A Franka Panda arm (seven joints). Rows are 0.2 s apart.
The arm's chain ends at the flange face. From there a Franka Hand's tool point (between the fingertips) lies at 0.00 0.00 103.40 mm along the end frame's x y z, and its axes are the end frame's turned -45 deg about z.
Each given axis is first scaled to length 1.
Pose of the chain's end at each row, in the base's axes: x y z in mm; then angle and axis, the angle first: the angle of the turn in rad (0 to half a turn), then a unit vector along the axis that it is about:
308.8 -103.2 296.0 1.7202 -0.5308 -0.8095 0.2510
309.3 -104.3 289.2 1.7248 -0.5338 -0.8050 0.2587
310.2 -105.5 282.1 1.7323 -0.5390 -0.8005 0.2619
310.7 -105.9 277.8 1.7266 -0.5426 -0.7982 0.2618
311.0 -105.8 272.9 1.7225 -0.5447 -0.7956 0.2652
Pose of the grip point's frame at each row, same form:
210.2 -73.1 288.1 1.6583 -0.1856 -0.9775 -0.1002
210.6 -74.6 281.3 1.6562 -0.1908 -0.9773 -0.0916
211.6 -75.7 273.7 1.6602 -0.1978 -0.9764 -0.0861
212.2 -75.4 269.9 1.6553 -0.2021 -0.9754 -0.0881
212.5 -75.2 265.6 1.6491 -0.2054 -0.9749 -0.0864

